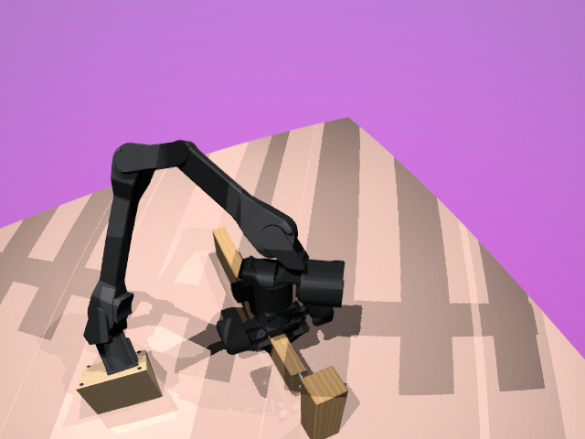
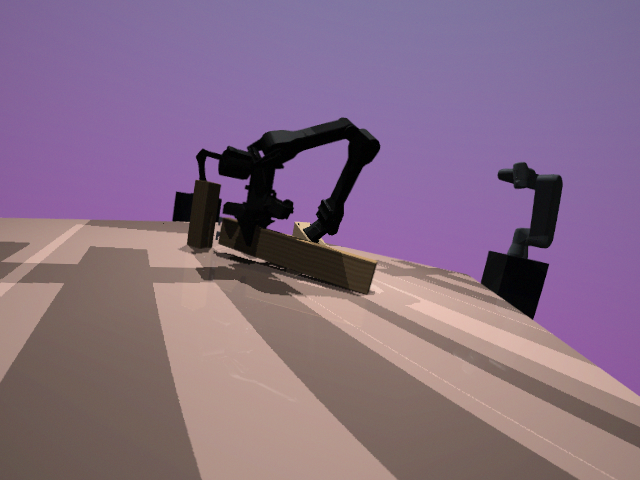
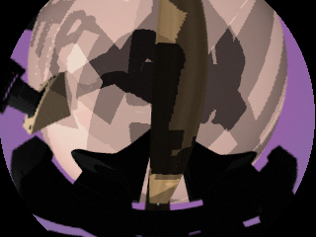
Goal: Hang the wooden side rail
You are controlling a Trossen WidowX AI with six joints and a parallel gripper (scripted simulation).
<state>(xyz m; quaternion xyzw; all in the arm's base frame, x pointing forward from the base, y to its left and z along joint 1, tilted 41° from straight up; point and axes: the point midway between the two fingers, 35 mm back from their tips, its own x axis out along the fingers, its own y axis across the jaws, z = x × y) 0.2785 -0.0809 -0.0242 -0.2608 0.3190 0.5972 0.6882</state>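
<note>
The wooden headboard post lies 2 cm behind my gripper tip, 17 cm to the right of it and 4 cm above it.
</note>
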